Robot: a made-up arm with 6 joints.
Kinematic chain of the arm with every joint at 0, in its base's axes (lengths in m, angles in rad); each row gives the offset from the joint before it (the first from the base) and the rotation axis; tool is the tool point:
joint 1: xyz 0 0 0.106 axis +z
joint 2: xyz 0 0.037 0 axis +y
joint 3: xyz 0 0 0.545 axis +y
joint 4: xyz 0 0 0.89 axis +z
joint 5: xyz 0 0 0 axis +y
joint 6: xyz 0 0 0.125 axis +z
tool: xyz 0 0 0
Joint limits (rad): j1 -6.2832..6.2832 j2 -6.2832..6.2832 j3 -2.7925..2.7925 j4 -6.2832..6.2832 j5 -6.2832..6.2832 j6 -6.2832..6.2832
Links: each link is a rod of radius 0.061 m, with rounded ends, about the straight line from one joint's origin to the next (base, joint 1, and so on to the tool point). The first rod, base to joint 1, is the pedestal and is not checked.
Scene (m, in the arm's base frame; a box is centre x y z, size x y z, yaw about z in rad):
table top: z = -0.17
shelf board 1: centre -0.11 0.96 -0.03 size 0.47 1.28 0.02 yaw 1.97
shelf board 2: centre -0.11 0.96 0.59 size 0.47 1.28 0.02 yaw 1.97
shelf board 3: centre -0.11 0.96 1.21 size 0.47 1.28 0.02 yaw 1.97
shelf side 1: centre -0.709 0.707 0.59 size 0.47 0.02 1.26 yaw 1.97
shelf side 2: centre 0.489 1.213 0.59 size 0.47 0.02 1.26 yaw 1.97
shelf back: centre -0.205 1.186 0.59 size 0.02 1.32 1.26 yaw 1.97
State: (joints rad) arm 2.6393 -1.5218 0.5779 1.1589 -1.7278 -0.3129
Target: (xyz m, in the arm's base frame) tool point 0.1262 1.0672 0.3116
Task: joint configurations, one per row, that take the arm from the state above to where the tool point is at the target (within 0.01 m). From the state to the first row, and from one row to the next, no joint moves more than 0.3 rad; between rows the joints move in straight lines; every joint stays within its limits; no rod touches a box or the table.
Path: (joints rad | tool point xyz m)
1: 2.3509 -1.2754 0.7739 1.1062 -1.8798 -0.1832 | 0.7371 -0.6462 0.9861
2: 2.0625 -1.0291 0.9698 1.0535 -2.0317 -0.0534 | 0.3231 -0.4755 1.2167
3: 1.7741 -0.7827 1.1658 1.0008 -2.1837 0.0763 | 0.0743 -0.1171 1.2718
4: 1.4857 -0.5363 1.3618 0.9481 -2.3356 0.2060 | 0.0596 0.2722 1.1580
5: 1.1973 -0.2900 1.5578 0.8954 -2.4876 0.3358 | 0.2342 0.5363 0.9096
6: 0.9089 -0.0436 1.7537 0.8427 -2.6395 0.4655 | 0.4701 0.5904 0.5818
7: 0.6205 0.2028 1.9497 0.7900 -2.7915 0.5952 | 0.6242 0.4541 0.2405
8: 0.8026 0.2462 1.8633 0.8947 -2.5354 0.4136 | 0.5911 0.5851 0.2689
9: 0.9847 0.2896 1.7768 0.9995 -2.2793 0.2320 | 0.5287 0.7189 0.2889
10: 1.1668 0.3330 1.6904 1.1042 -2.0232 0.0504 | 0.4323 0.8500 0.3012
11: 1.3489 0.3764 1.6040 1.2089 -1.7671 -0.1313 | 0.2984 0.9697 0.3079
12: 1.5310 0.4199 1.5175 1.3137 -1.5110 -0.3129 | 0.1262 1.0672 0.3116

